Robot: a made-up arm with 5 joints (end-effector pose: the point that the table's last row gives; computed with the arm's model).
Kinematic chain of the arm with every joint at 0, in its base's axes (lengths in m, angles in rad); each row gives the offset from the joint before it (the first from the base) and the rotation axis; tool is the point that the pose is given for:
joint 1: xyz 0 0 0.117 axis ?
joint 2: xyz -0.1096 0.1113 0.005 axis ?
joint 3: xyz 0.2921 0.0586 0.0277 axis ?
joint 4: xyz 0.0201 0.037 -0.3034 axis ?
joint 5: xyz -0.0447 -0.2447 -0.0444 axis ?
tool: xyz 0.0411 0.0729 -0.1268
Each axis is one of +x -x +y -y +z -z.
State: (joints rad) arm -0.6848 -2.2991 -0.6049 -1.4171 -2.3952
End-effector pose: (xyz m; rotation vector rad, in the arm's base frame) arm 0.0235 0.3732 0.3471 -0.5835 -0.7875 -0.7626
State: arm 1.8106 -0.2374 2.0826 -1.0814 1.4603
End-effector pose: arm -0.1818 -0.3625 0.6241 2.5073 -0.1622 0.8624
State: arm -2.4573 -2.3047 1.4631 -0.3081 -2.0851
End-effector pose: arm -0.3834 0.1794 0.0237 -2.4357 -1.1294 0.8957
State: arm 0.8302 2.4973 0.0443 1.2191 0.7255
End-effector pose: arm -0.1534 -0.0940 0.4978 2.6678 0.2448 0.8865
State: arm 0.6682 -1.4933 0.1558 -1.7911 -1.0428
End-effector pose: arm 0.5353 0.1098 0.2121 1.1546 -0.9732 1.5312
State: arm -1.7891 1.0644 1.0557 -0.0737 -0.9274
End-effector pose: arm -0.1054 0.5014 0.0616 0.4037 -0.6028 2.6510
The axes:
joint 1: -z
joint 2: -x
joint 3: -y
joint 4: -z
joint 5: -x

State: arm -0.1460 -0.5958 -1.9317 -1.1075 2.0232
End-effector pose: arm -0.3011 0.1073 -0.0815 0.0423 -0.2492 1.8569
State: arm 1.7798 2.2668 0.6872 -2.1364 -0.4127
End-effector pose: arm -0.2776 -0.5118 0.1438 0.6803 2.4030 0.5072
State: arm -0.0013 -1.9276 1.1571 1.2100 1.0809
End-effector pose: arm 0.5002 0.5114 0.2551 1.3690 1.0775 -1.1609
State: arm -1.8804 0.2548 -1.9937 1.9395 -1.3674
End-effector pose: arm -0.2670 -0.1497 0.3024 -0.5245 -0.7100 0.2510
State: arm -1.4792 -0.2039 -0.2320 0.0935 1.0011
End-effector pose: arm 0.0167 0.0591 -0.3467 -0.8389 -0.3924 1.4395
